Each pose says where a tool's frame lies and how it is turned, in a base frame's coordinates. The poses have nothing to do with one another.
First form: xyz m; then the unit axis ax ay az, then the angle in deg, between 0 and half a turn.
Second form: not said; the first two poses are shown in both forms.
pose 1, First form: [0.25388 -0.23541 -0.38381 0.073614 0.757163 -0.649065 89.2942]
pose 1, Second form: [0.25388 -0.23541 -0.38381], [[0.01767 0.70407 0.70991], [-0.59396 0.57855 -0.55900], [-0.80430 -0.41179 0.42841]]
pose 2, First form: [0.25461 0.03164 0.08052 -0.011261 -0.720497 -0.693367 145.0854]
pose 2, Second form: [0.25461 0.03164 0.08052], [[-0.81978 0.41162 -0.39817], [-0.38209 0.12479 0.91566], [0.42659 0.90277 0.05498]]
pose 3, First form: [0.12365 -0.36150 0.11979 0.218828 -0.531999 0.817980 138.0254]
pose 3, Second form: [0.12365 -0.36150 0.11979], [[-0.65996 -0.75003 -0.04373], [0.34410 -0.25001 -0.90504], [0.66787 -0.61233 0.42308]]
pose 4, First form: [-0.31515 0.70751 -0.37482 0.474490 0.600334 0.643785 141.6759]
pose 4, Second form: [-0.31515 0.70751 -0.37482], [[-0.38275 0.10911 0.91739], [0.90754 -0.14138 0.39545], [0.17284 0.98393 -0.04491]]
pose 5, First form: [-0.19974 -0.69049 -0.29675 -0.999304 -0.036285 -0.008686 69.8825]
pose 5, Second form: [-0.19974 -0.69049 -0.29675], [[0.99909 0.03194 -0.02838], [0.01563 0.34481 0.93854], [0.03977 -0.93813 0.34400]]
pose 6, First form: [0.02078 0.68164 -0.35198 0.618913 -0.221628 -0.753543 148.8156]
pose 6, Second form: [0.02078 0.68164 -0.35198], [[-0.14475 0.13566 -0.98012], [-0.64470 -0.76436 -0.01059], [-0.75061 0.63035 0.19810]]
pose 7, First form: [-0.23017 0.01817 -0.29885 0.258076 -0.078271 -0.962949 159.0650]
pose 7, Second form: [-0.23017 0.01817 -0.29885], [[-0.80518 0.30500 -0.50859], [-0.38314 -0.92214 0.05355], [-0.45266 0.23798 0.85934]]
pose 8, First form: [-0.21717 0.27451 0.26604 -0.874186 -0.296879 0.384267 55.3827]
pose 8, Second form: [-0.21717 0.27451 0.26604], [[0.89816 -0.20415 -0.38941], [0.42833 0.60616 0.67015], [0.09923 -0.76870 0.63187]]
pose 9, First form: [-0.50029 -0.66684 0.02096 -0.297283 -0.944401 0.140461 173.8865]
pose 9, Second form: [-0.50029 -0.66684 0.02096], [[-0.81806 0.54495 -0.18385], [0.57487 0.78440 -0.23289], [0.01730 -0.29621 -0.95497]]
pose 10, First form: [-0.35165 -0.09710 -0.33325 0.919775 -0.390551 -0.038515 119.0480]
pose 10, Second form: [-0.35165 -0.09710 -0.33325], [[0.77121 -0.49996 -0.39405], [-0.56731 -0.25895 -0.78173], [0.28880 0.82643 -0.48334]]
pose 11, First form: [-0.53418 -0.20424 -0.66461 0.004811 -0.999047 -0.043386 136.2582]
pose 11, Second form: [-0.53418 -0.20424 -0.66461], [[-0.72242 0.02172 -0.69111], [-0.03828 0.99672 0.07133], [0.69039 0.07799 -0.71922]]
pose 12, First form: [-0.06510 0.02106 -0.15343 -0.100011 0.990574 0.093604 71.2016]
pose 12, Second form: [-0.06510 0.02106 -0.15343], [[0.32902 -0.15576 0.93139], [0.02147 0.98728 0.15752], [-0.94408 -0.03183 0.32818]]
